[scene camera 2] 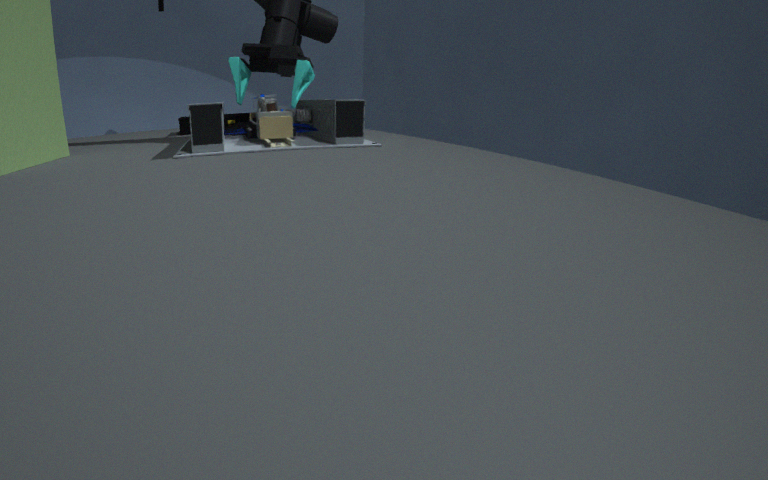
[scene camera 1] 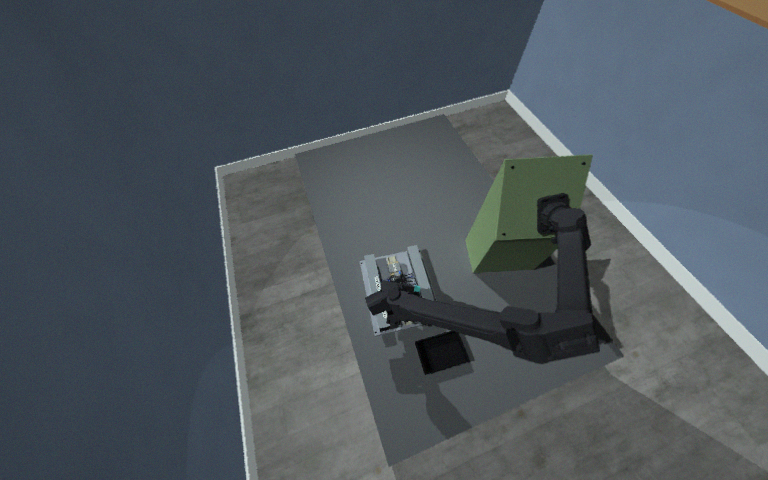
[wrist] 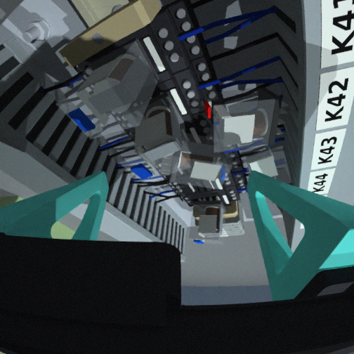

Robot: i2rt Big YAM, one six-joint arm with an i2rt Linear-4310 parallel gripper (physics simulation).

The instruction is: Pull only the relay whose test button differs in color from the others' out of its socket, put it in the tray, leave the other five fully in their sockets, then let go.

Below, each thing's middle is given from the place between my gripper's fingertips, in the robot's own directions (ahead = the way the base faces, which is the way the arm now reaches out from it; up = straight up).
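Labels:
The beige end block (scene camera 2: 282, 126) is 10 mm ahead of my hand, 30 mm below it and 140 mm to the right of it.

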